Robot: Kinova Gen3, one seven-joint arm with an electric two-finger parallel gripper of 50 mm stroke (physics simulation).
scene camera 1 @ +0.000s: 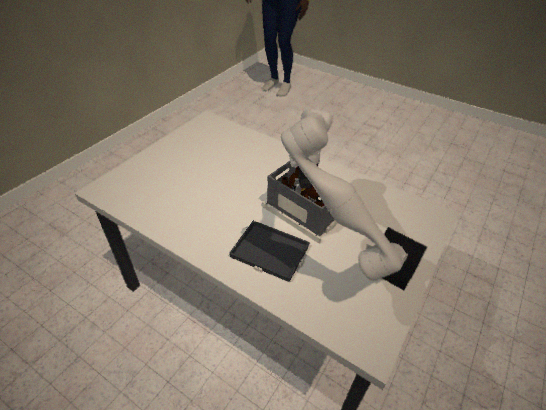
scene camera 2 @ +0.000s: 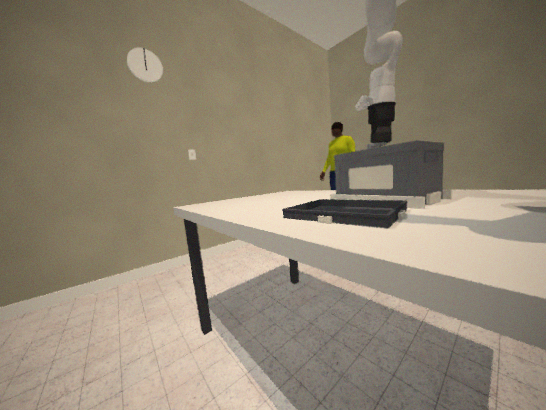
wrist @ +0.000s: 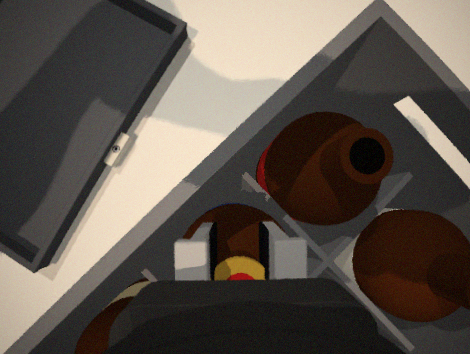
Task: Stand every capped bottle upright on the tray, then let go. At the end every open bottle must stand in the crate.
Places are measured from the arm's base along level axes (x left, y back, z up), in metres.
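Pixels of known places: gripper, fingertip midpoint: (scene camera 2: 371, 163) (wrist: 238, 242).
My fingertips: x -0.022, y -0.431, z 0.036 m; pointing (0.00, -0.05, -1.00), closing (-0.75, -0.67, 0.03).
Observation:
For each thing: its top centre in the pictures, then the offset to it from my fingertips. "pt": a spot on its surface instead.
- black tray, top centre: (wrist: 19, 90) (scene camera 2: 343, 204) (scene camera 1: 270, 247) dx +0.218, dy +0.034, dz -0.103 m
- grey crate, top centre: (scene camera 2: 384, 149) (scene camera 1: 308, 180) dx -0.053, dy +0.018, dz +0.046 m
- yellow cap with a red centre, top centre: (wrist: 240, 291) dx -0.011, dy +0.013, dz +0.034 m
- open bottle, top centre: (wrist: 367, 155) dx -0.016, dy -0.070, dz +0.034 m
- brown bottle, surface spot: (wrist: 400, 265) pt dx -0.083, dy -0.050, dz -0.008 m
- bottle with a cream label, surface spot: (wrist: 95, 322) pt dx +0.030, dy +0.095, dz -0.023 m
The black tray (scene camera 1: 269, 250) (scene camera 2: 345, 218) (wrist: 55, 110) lies flat on the table with no bottle on it. The grey crate (scene camera 1: 278, 194) (scene camera 2: 415, 172) (wrist: 212, 159) holds brown bottles. My gripper (wrist: 238, 242) is down at the crate and shut on a brown bottle with a yellow cap with a red centre (wrist: 240, 266), which stands in a crate compartment. The fingers meet its neck and cap from both sides. An open bottle (wrist: 320, 170) with a red label stands in the adjoining compartment. Another brown bottle (wrist: 400, 265) stands to the right, its mouth out of view. A bottle with a cream label (wrist: 95, 322) is partly hidden by the gripper body.
The crate's dividers (wrist: 350, 287) and high walls surround the fingers. Pale strips (scene camera 1: 290, 222) lie along the crate's base, and small pale blocks (scene camera 2: 325, 219) (wrist: 117, 149) touch the tray's sides. A person (scene camera 1: 280, 40) (scene camera 2: 341, 147) stands beyond the table.

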